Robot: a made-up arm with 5 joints.
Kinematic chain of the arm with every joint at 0, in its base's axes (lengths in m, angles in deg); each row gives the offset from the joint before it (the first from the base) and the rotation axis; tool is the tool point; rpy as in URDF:
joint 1: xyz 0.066 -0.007 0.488 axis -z
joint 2: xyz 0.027 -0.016 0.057 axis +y
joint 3: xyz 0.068 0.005 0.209 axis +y
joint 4: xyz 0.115 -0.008 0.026 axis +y
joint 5: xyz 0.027 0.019 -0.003 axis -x
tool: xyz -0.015 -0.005 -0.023 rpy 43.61 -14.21 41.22
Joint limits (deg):
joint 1: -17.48..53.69
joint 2: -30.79..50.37
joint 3: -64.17..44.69
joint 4: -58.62..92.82
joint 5: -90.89..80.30
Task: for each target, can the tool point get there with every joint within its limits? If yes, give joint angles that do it. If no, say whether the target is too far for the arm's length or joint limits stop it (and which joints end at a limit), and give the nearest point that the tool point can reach.
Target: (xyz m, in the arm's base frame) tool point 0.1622 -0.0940 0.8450
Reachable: yes | joints 47.39 -11.04 -36.26 35.36 -42.78
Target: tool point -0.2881 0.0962 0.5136
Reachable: no: joint limits stop it (at a limit: joint 2, joint 3, joint 4) | nearest point 0.0233 0.0054 0.8456 | short by 0.464 m
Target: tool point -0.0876 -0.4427 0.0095
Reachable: no: too far | nearest point 0.1978 -0.2141 0.4860 | short by 0.601 m
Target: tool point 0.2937 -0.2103 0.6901
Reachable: yes | joints 42.79 39.82 -54.09 65.99 -25.60
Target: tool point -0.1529 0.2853 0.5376
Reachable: no: joint limits stop it (at a limit: joint 1, joint 2, joint 3) | nearest point 0.1383 0.0358 0.7423 | short by 0.435 m
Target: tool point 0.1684 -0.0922 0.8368
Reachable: yes | joints 41.09 -11.95 -30.85 33.15 -19.81
